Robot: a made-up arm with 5 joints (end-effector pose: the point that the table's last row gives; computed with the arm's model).
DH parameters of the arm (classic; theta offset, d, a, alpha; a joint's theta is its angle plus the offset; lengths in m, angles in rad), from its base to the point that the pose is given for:
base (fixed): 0 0 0.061 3.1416
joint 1: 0 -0.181 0.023 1.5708
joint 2: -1.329 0 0.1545 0
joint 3: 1.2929 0 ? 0
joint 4: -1.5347 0.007 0 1.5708
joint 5: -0.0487 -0.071 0 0
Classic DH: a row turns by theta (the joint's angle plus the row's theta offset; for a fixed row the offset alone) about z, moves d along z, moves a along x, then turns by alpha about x.
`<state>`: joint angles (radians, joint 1 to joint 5).
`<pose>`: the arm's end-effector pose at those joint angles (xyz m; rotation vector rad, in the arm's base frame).
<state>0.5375 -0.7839 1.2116 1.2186 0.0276</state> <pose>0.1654 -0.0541 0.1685 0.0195 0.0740 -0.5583</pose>
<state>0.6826 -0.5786 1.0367 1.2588 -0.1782</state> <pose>0.1730 -0.0820 0.1771 0.0342 0.1473 -0.9078</pose>
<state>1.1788 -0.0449 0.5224 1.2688 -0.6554</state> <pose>0.1501 -0.1972 0.1797 0.0481 0.1986 -1.8774</pose>
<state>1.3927 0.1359 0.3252 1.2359 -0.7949</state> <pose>0.1118 -0.2427 0.1741 0.0425 0.1510 -2.2327</pose>
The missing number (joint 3, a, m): 0.1941
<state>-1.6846 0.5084 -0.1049 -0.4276 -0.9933</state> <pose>0.0108 0.3772 0.2260 1.5827 -0.3332 0.4986</pose>
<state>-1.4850 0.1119 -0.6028 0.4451 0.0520</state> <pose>0.0810 0.3146 0.4268 1.1761 -1.2859 1.1275</pose>
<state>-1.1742 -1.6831 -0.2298 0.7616 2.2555</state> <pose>-0.0123 -0.1568 0.4462 1.4934 2.6307 -0.6393</pose>
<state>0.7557 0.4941 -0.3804 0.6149 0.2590</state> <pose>0.3374 -0.2508 0.2332 -0.3958 -0.7547 -0.5125</pose>
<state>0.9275 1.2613 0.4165 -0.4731 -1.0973</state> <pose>0.1799 -0.1469 -0.0685 0.0480 -0.4375 -2.0464</pose>
